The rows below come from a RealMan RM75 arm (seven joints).
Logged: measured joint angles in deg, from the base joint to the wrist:
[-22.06, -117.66, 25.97, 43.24, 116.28, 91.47, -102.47]
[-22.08, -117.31, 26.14, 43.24, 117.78, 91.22, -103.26]
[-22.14, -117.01, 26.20, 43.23, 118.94, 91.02, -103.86]
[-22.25, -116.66, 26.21, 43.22, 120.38, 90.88, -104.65]
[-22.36, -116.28, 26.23, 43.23, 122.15, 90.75, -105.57]
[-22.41, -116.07, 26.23, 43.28, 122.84, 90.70, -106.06]
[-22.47, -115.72, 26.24, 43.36, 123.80, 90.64, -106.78]
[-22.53, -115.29, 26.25, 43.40, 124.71, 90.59, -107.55]
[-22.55, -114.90, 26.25, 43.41, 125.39, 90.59, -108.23]
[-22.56, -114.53, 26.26, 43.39, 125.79, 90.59, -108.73]
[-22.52, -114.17, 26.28, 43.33, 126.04, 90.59, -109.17]
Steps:
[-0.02, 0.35, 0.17, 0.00, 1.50, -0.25, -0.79]
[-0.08, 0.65, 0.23, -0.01, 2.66, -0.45, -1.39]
[-0.19, 1.00, 0.24, -0.02, 4.10, -0.59, -2.18]
[-0.30, 1.38, 0.26, -0.01, 5.87, -0.72, -3.10]
[-0.35, 1.59, 0.26, 0.04, 6.56, -0.77, -3.59]
[-0.41, 1.94, 0.27, 0.12, 7.52, -0.83, -4.31]
[-0.47, 2.37, 0.28, 0.16, 8.43, -0.88, -5.08]
[-0.49, 2.76, 0.28, 0.17, 9.11, -0.88, -5.76]
[-0.50, 3.13, 0.29, 0.15, 9.51, -0.88, -6.26]
[-0.46, 3.49, 0.31, 0.09, 9.76, -0.88, -6.70]

